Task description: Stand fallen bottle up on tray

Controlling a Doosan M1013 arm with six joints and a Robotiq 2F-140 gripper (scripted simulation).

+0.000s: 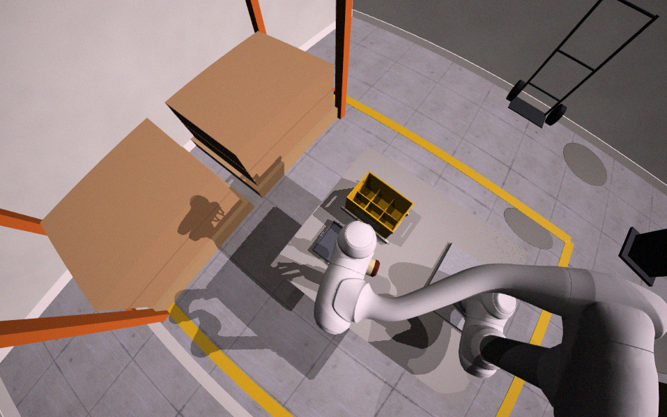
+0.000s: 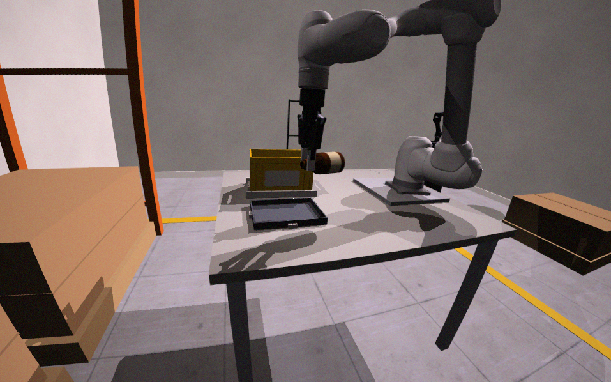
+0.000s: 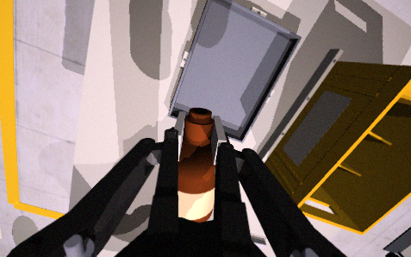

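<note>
Right now the brown bottle is 5 cm behind my hand, 2 cm to the right of it and 2 cm below it. From my hand the other things lie so: dark grey tray (21 cm below, 6 cm ahead, 4 cm to the right); then yellow crate (31 cm to the right, 14 cm below, 9 cm ahead).
</note>
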